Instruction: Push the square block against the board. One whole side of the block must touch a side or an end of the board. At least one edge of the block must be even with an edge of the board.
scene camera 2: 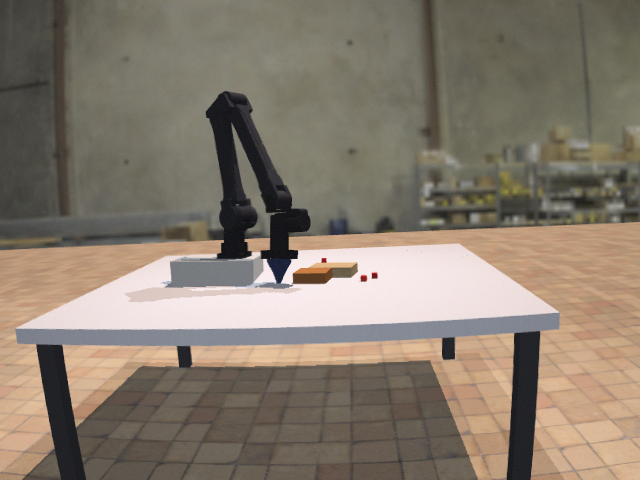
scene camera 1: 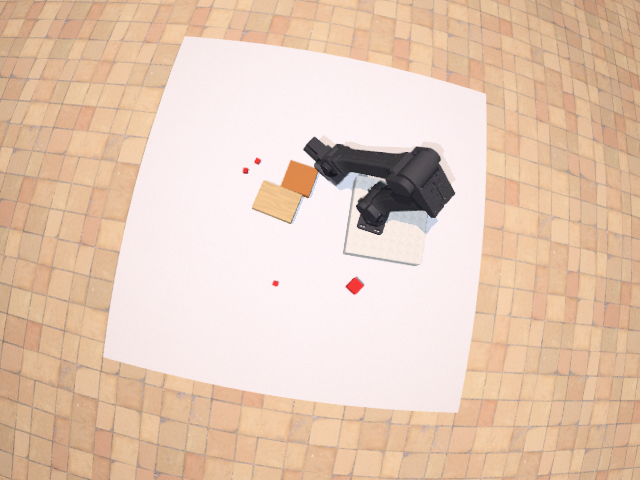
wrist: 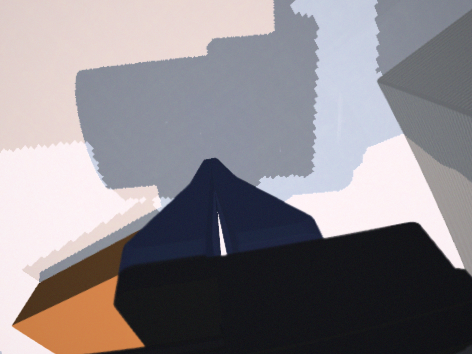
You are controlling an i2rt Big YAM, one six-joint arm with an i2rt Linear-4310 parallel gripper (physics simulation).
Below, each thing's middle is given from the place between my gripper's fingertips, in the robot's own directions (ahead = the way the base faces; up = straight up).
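There's the orange square block (scene camera 1: 299,178), and it's 90 mm ahead of my hand, 60 mm to the left of it and 10 mm above it. The light wooden board (scene camera 1: 272,200) is 140 mm ahead of my hand, 160 mm to the left of it, and it's 10 mm above my hand as well.
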